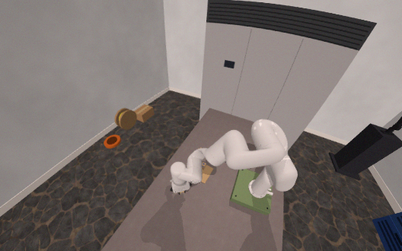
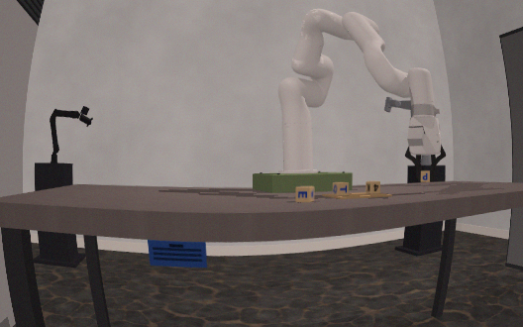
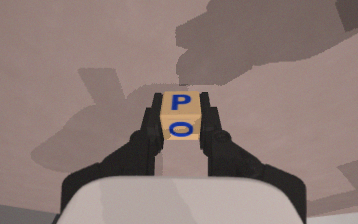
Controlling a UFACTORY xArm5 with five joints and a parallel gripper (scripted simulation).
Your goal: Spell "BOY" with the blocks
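My hand is 4 cm past the tan mat, 20 cm to the left of it and 5 cm above it.
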